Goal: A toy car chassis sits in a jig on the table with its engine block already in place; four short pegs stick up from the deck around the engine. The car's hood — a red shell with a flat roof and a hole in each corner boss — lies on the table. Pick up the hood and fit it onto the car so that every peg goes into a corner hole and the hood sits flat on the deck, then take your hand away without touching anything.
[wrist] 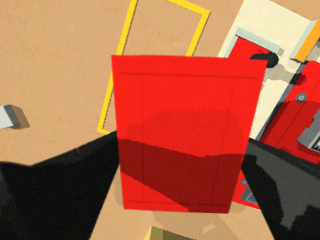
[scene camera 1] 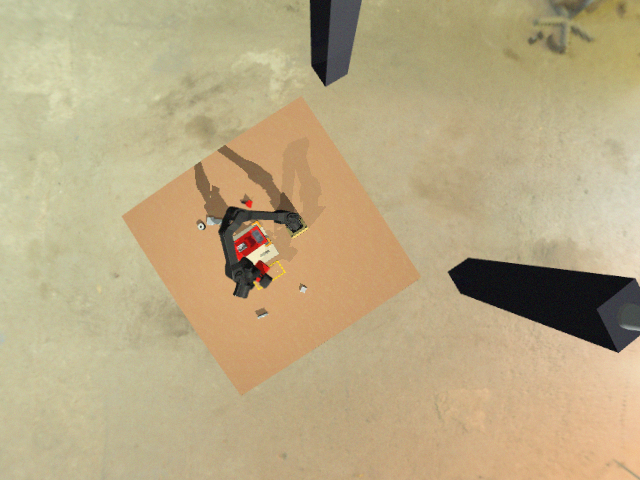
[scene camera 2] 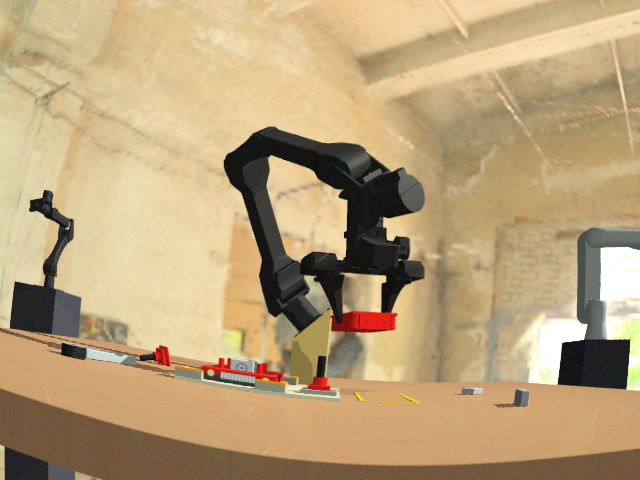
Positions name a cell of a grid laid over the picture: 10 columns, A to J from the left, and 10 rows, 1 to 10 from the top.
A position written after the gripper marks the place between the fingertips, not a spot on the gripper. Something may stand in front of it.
Note:
The gripper (scene camera 2: F7) carries a red hood (scene camera 2: F7). Further things: a cream jig (scene camera 2: E9).
The red hood shows as well in the wrist view (wrist: F6). The gripper is seen too in the wrist view (wrist: F6).

